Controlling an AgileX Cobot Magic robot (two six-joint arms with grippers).
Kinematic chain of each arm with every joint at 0, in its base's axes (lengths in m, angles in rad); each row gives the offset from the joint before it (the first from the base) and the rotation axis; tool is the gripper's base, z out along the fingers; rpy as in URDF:
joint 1: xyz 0 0 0.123 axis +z
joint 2: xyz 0 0 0 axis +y
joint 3: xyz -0.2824 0 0.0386 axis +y
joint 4: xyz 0.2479 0 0.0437 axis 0.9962 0 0.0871
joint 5: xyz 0 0 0 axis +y
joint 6: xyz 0.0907 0 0.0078 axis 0.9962 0 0.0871
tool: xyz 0 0 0 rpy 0 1.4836 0
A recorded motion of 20 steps. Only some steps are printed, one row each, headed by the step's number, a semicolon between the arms.
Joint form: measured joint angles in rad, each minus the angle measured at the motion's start. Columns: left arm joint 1, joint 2, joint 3, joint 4, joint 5, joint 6; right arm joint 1, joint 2, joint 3, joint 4, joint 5, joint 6.
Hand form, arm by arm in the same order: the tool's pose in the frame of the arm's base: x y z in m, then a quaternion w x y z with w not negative. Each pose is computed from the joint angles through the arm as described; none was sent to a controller.
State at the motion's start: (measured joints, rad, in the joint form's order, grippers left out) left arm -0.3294 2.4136 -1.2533 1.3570 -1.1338 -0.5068; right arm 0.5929 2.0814 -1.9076 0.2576 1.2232 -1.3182
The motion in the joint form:
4: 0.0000 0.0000 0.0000 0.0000 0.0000 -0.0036; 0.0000 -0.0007 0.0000 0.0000 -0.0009 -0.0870
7: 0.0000 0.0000 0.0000 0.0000 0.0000 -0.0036; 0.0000 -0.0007 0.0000 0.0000 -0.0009 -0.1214
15: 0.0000 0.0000 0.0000 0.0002 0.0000 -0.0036; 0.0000 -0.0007 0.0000 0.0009 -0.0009 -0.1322
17: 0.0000 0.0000 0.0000 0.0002 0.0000 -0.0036; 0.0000 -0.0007 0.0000 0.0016 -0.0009 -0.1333
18: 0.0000 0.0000 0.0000 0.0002 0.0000 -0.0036; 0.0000 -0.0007 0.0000 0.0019 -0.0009 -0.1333
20: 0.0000 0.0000 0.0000 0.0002 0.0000 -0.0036; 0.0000 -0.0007 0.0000 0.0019 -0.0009 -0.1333
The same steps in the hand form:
4: 0.3613 -0.2086 0.0466 0.43768 0.54549 0.58523 -0.41034; 0.3585 0.2679 0.2659 0.16883 -0.81184 0.55528 0.06392
7: 0.3613 -0.2086 0.0466 0.43768 0.54549 0.58523 -0.41034; 0.3585 0.2679 0.2659 0.16990 -0.82127 0.54123 0.06101
15: 0.3612 -0.2086 0.0466 0.43763 0.54557 0.58519 -0.41034; 0.3585 0.2679 0.2659 0.17040 -0.82408 0.53684 0.06049
17: 0.3612 -0.2086 0.0466 0.43763 0.54557 0.58519 -0.41034; 0.3584 0.2680 0.2659 0.17057 -0.82430 0.53643 0.06070
18: 0.3612 -0.2086 0.0466 0.43763 0.54557 0.58519 -0.41034; 0.3584 0.2680 0.2659 0.17063 -0.82426 0.53645 0.06084
20: 0.3612 -0.2086 0.0466 0.43763 0.54557 0.58519 -0.41034; 0.3584 0.2680 0.2659 0.17063 -0.82426 0.53645 0.06084

